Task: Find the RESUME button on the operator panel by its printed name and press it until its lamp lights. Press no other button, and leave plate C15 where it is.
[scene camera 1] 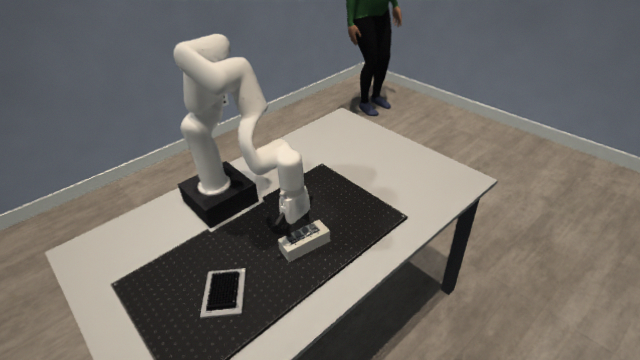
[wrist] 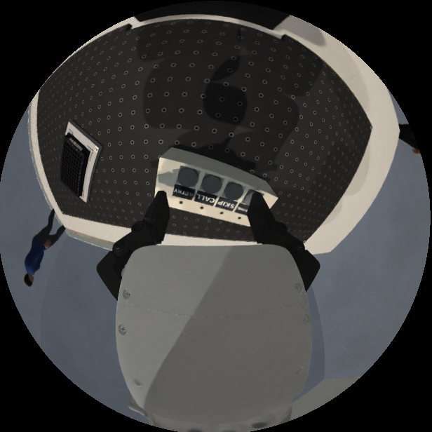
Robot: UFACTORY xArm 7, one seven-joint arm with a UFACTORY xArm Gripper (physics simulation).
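Seen in the pictures: gripper, fingertip midpoint: (scene camera 1: 296, 227); arm's base at its link origin: (scene camera 1: 214, 185).
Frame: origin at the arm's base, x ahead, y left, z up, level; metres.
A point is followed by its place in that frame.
The operator panel (scene camera 1: 309, 246) {y 0.099, x 0.458, z -0.051 m} (wrist: 210, 161) is a pale block with a row of round grey buttons. In the wrist view the labels RETRY (wrist: 183, 192), CALL (wrist: 205, 198) and SKIP (wrist: 226, 204) can be read. The fourth label (wrist: 242, 207), at the right end, is partly covered by a finger and too small to read; its button is mostly hidden. The small lamps below the labels look dark. My gripper (scene camera 1: 290, 227) {y 0.089, x 0.406, z 0.009 m} (wrist: 209, 201) is open and empty, its fingers spread over the panel. Contact cannot be told. A black plate (scene camera 1: 223, 290) {y -0.207, x 0.415, z -0.051 m} (wrist: 74, 165) sits in a white-rimmed holder (scene camera 1: 242, 285) {y -0.150, x 0.428, z -0.066 m}, apart from the panel; its name is unreadable.
The panel and plate holder rest on a black perforated board (scene camera 1: 165, 295) {y -0.345, x 0.285, z -0.079 m} (wrist: 175, 115) on the white table (scene camera 1: 430, 185) {y 0.696, x 0.513, z -0.091 m}. The arm's black base (scene camera 1: 220, 202) {y -0.034, x 0.106, z 0.001 m} stands at the board's back edge. A person in green (scene camera 1: 375, 45) stands beyond the table; a person in blue (wrist: 35, 255) shows in the wrist view.
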